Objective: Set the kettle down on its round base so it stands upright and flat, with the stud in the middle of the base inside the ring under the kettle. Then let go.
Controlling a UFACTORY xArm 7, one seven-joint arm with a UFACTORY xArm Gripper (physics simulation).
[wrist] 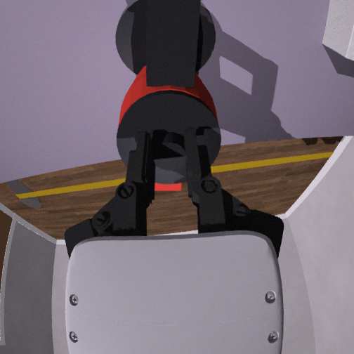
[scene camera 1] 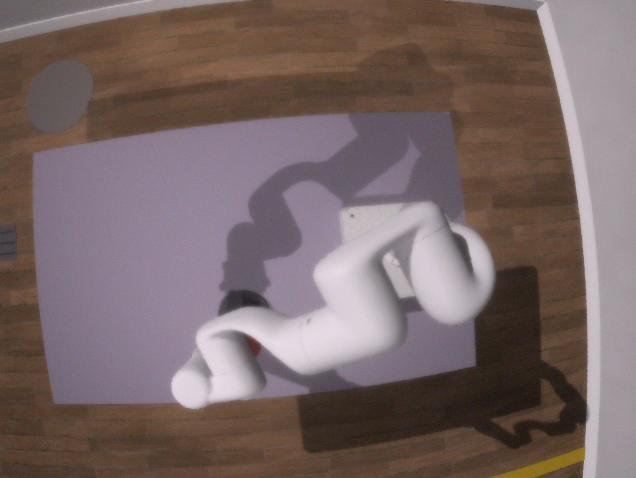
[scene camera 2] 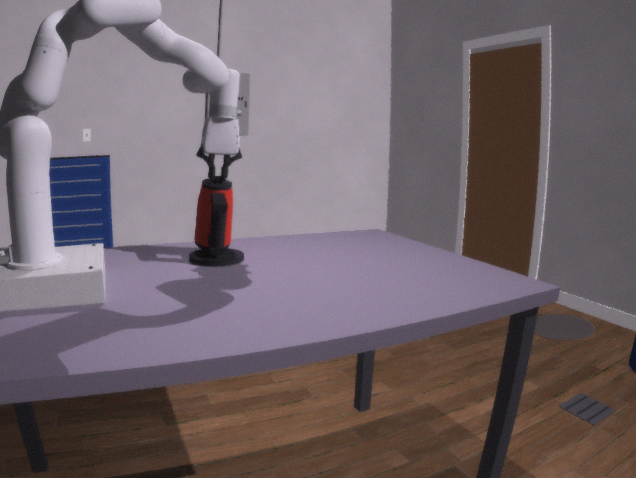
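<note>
The red kettle [scene camera 1: 253, 346] [scene camera 2: 206, 215] [wrist: 132, 102] with a black lid and handle looks roughly upright in scene camera 2. Its round black base [scene camera 1: 244, 303] [scene camera 2: 233, 256] [wrist: 127, 37] lies flat on the table. The kettle's bottom is over the base, touching it or very close above; I cannot tell which. The stud and the ring under the kettle are hidden. My gripper [scene camera 2: 218, 178] [wrist: 168, 143] points down and is shut on the knob of the kettle's lid. In scene camera 1 my arm covers the gripper and most of the kettle.
The light mounting block [scene camera 1: 354, 223] [scene camera 2: 56, 290] [wrist: 342, 32] of the arm stands on the purple table [scene camera 1: 128, 231] [scene camera 2: 334, 303] [wrist: 60, 90]. The table's edge is close to the kettle's side in scene camera 1. My forearm passes over the base.
</note>
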